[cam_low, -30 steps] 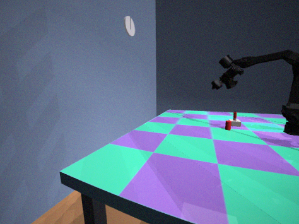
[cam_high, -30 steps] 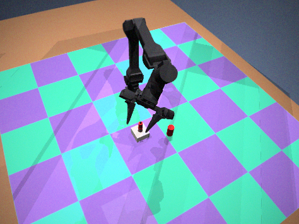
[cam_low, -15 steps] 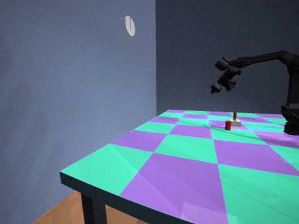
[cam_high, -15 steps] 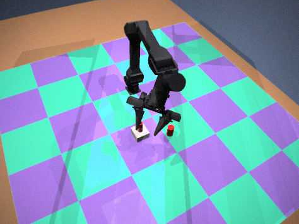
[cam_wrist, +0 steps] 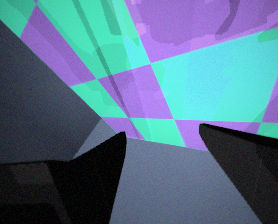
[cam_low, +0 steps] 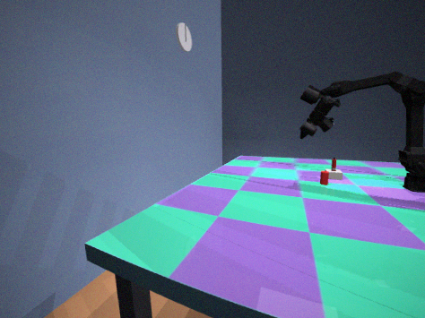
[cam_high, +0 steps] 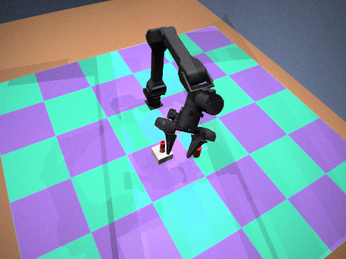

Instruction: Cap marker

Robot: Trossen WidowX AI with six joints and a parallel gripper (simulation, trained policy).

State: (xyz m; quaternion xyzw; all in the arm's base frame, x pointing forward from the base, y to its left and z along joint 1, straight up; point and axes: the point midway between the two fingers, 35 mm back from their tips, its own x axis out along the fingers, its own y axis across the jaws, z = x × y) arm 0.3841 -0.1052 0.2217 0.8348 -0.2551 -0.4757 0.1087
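My gripper tip is 170 mm above the red cap, 150 mm to the right of it and 80 mm past it. Also, from my gripper tip: white holder block 180 mm below, 140 mm behind, 20 mm to the left.
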